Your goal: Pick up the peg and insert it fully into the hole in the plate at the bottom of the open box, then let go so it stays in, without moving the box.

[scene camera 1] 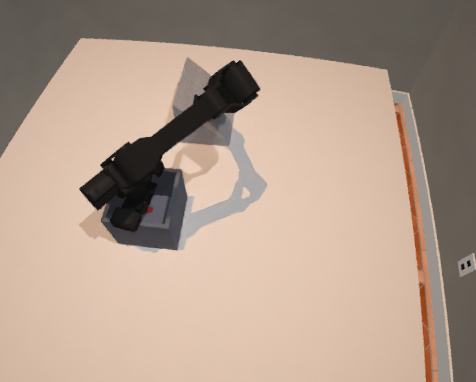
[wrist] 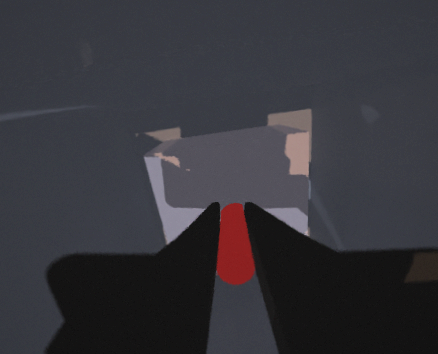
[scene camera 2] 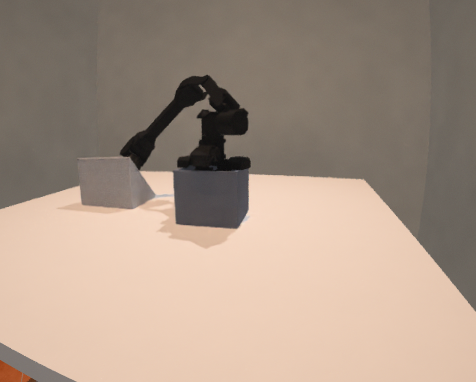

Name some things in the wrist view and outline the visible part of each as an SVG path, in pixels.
My gripper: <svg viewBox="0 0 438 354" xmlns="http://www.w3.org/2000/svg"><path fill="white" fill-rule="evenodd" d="M245 203L244 216L255 270L279 354L438 354L438 248L337 252L302 234L253 202ZM219 202L212 202L185 231L156 254L76 253L66 255L50 264L46 272L46 280L65 321L44 351L45 354L206 354L217 269L220 233Z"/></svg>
A red peg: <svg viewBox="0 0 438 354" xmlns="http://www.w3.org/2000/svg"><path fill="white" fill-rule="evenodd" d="M232 203L225 206L221 211L217 273L226 283L239 285L252 278L255 272L255 265L243 205Z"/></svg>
A light grey plate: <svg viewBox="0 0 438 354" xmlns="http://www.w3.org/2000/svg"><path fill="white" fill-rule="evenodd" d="M309 132L282 124L166 140L143 155L168 244L185 231L212 202L219 202L220 220L221 211L225 206L232 203L240 203L243 205L244 210L246 202L253 202L307 236Z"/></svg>
